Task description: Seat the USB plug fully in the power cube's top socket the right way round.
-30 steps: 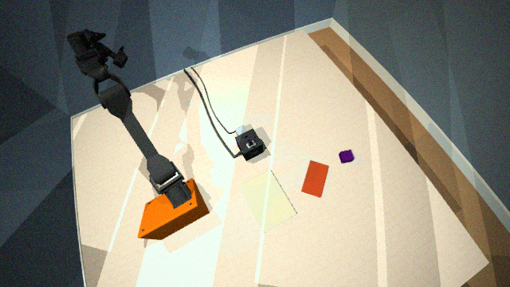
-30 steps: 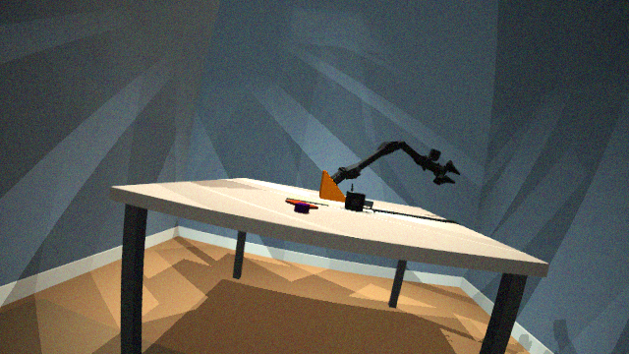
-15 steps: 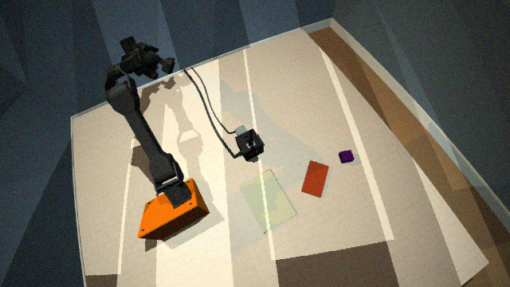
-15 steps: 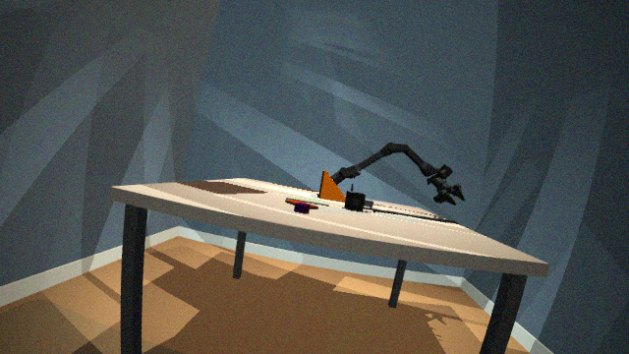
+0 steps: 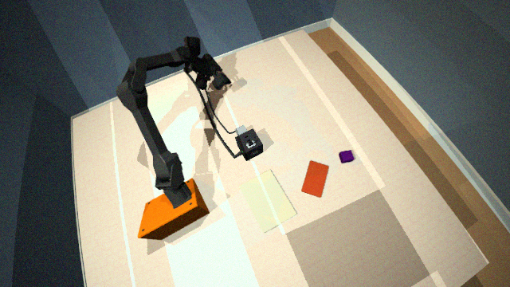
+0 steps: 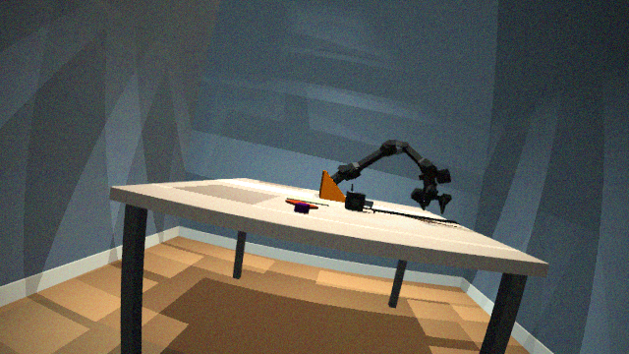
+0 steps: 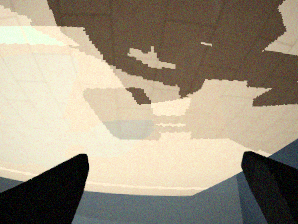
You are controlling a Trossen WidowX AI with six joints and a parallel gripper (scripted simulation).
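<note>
The dark USB plug lies 360 mm to the right of my gripper tip, 110 mm behind it and 40 mm above it. Round my gripper tip: small purple cube 590 mm to the right, 180 mm ahead, 40 mm below; then pale sheet 540 mm to the right, 160 mm behind, 50 mm below; then red-orange flat block 580 mm to the right, 40 mm below, 30 mm ahead.
</note>
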